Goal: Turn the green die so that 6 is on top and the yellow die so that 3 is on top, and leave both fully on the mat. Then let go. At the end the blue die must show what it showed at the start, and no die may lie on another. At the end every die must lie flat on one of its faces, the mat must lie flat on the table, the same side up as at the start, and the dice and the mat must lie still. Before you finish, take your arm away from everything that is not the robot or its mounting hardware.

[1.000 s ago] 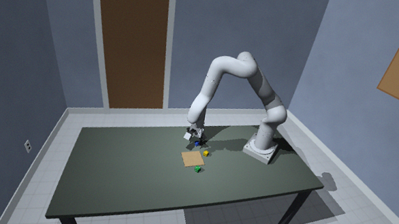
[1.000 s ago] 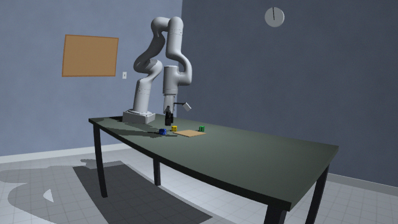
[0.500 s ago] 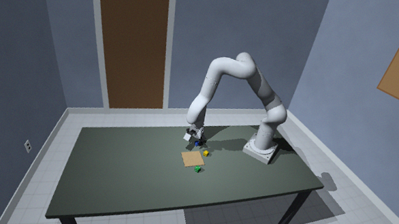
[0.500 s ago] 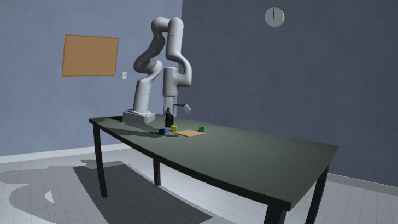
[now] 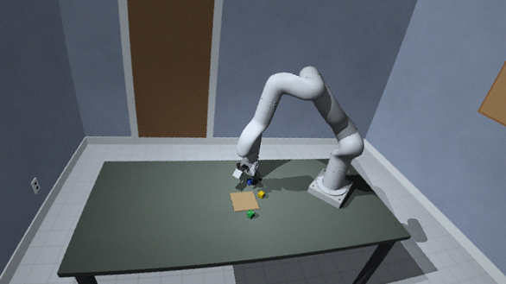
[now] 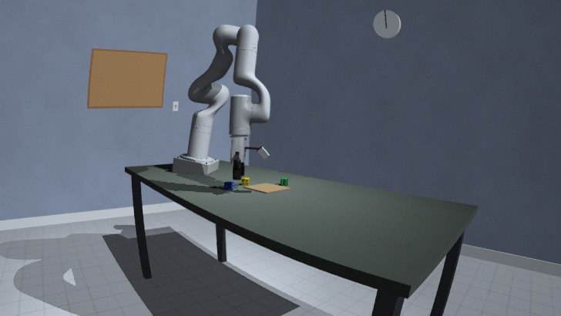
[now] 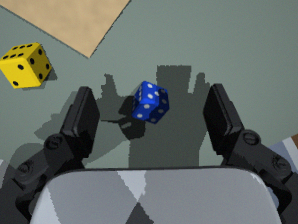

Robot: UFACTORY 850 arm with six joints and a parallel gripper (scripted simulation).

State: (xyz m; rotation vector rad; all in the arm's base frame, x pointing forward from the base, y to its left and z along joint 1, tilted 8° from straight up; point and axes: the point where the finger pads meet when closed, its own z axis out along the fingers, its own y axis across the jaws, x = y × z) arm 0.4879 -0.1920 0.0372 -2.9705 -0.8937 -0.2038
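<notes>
The blue die lies 40 mm below my hand, 30 mm behind it and 20 mm to the right of it. Also, from my hand: green die: 220 mm to the left, 70 mm ahead, 40 mm below; tan mat: 110 mm to the left, 60 mm below, 60 mm ahead; yellow die: 100 mm to the left, 50 mm behind, 40 mm below.
</notes>
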